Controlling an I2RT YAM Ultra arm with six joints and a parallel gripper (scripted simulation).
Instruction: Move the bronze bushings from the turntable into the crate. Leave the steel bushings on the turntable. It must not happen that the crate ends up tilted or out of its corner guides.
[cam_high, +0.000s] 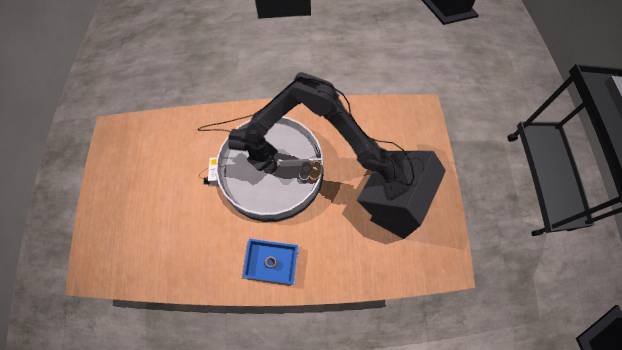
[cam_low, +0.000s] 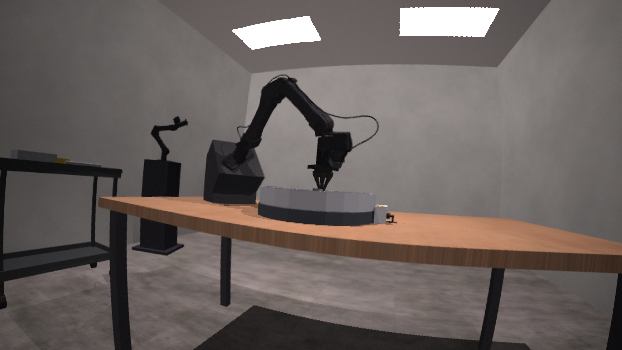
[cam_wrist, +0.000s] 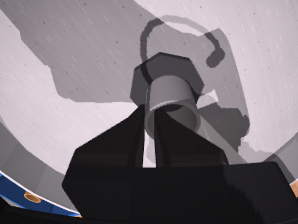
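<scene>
Right now the round grey turntable is 10 mm behind my hand, 10 mm to the right of it and 40 mm below it. Round my hand: blue crate (120 mm ahead, 340 mm to the left, 70 mm below).
</scene>
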